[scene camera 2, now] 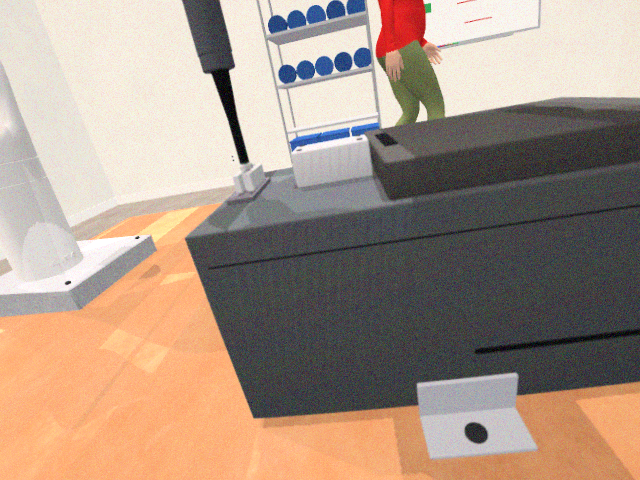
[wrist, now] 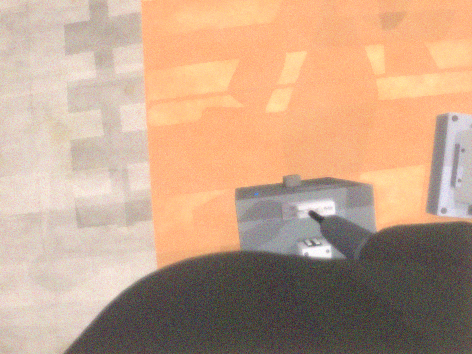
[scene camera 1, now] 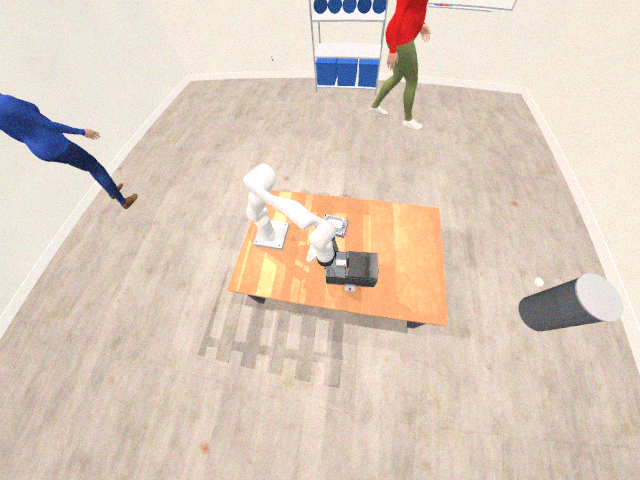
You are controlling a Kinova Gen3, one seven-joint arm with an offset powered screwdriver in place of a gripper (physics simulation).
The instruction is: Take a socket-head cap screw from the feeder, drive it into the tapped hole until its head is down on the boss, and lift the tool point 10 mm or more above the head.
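The dark feeder (scene camera 1: 362, 274) (scene camera 2: 361, 310) (wrist: 260, 234) stands on the table, with a small light pick-up nest (scene camera 2: 253, 178) (wrist: 327, 205) on its top at one end. My screwdriver (scene camera 2: 244, 162) (wrist: 311, 213) points down, its thin black bit's tip at the nest. A small light piece shows right under the tip in the scene camera 2 view; whether a screw is seated on the bit cannot be told. The light grey workpiece (scene camera 1: 343, 231) (wrist: 442, 204) lies on the table apart from the feeder. Its tapped hole and boss cannot be made out.
A white block (scene camera 2: 333, 164) (wrist: 317, 251) stands on the feeder beside the nest. A small angled bracket (scene camera 1: 349, 288) (scene camera 2: 498, 441) is at the feeder's foot. The arm's base plate (scene camera 1: 279, 240) (scene camera 2: 111, 263) is on the table (scene camera 1: 418, 248). Two people stand on the floor.
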